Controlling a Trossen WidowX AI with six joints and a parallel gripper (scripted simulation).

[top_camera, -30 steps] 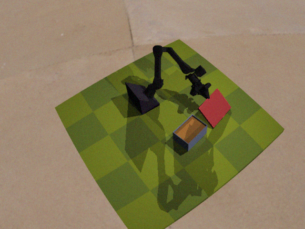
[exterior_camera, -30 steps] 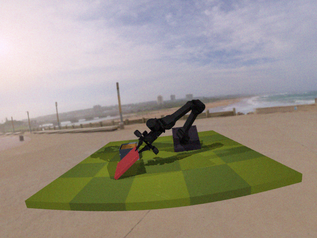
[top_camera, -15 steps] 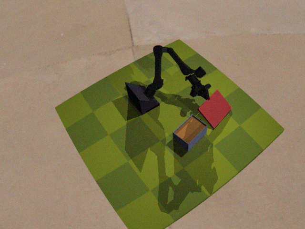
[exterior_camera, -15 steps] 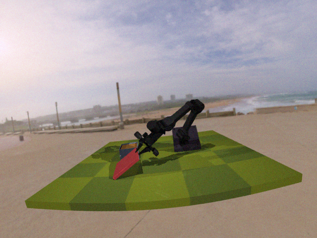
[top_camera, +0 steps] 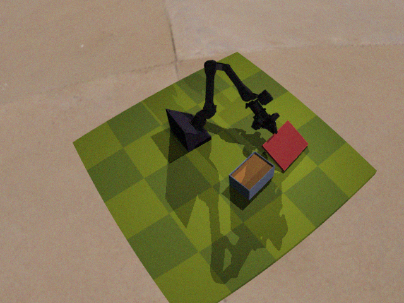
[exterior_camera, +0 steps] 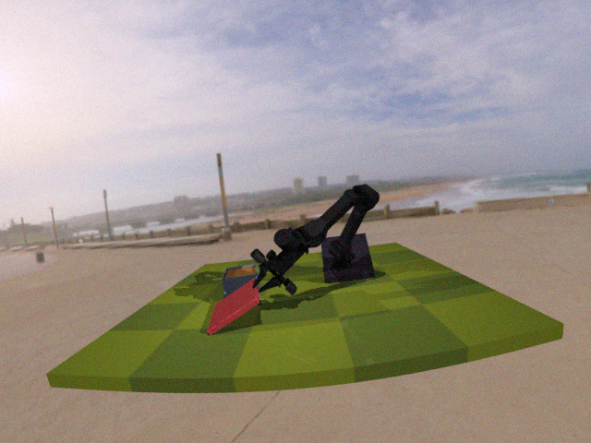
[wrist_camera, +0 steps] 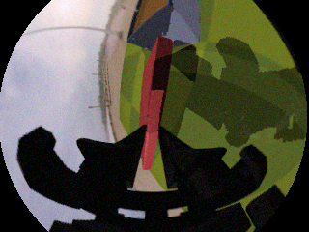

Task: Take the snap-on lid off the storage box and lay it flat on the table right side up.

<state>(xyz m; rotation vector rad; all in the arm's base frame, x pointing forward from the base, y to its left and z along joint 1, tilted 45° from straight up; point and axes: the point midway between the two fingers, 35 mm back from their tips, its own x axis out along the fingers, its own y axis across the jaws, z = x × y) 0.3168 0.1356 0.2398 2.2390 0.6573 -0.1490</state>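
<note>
My gripper tip is now 7 cm short of the red lid, 3 cm above it and 1 cm to the right of it. From my gripper tip the other things lie so: grey-blue storage box 26 cm to the right, 8 cm ahead, 4 cm below.
</note>
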